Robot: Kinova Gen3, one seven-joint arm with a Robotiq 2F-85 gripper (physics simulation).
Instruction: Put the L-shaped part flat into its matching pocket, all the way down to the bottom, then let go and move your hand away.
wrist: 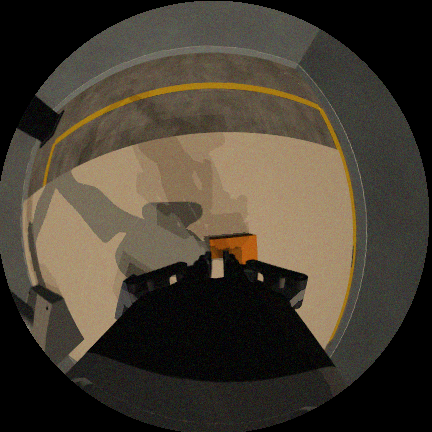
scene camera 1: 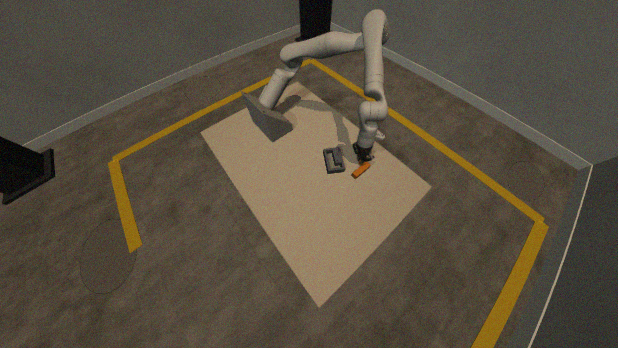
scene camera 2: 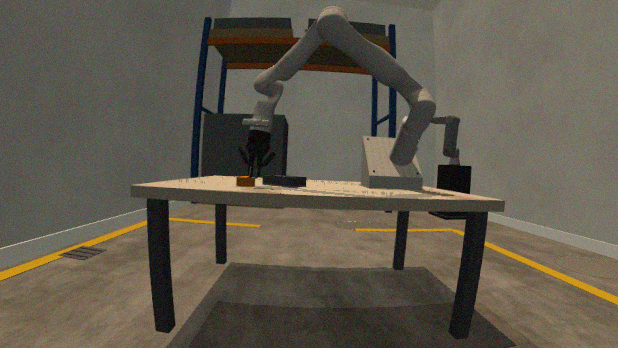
Scene:
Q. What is my gripper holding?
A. An orange L-shaped part.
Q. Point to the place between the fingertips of my gripper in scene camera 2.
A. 252, 178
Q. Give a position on an orange L-shaped part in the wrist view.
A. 243, 246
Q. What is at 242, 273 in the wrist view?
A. My gripper.

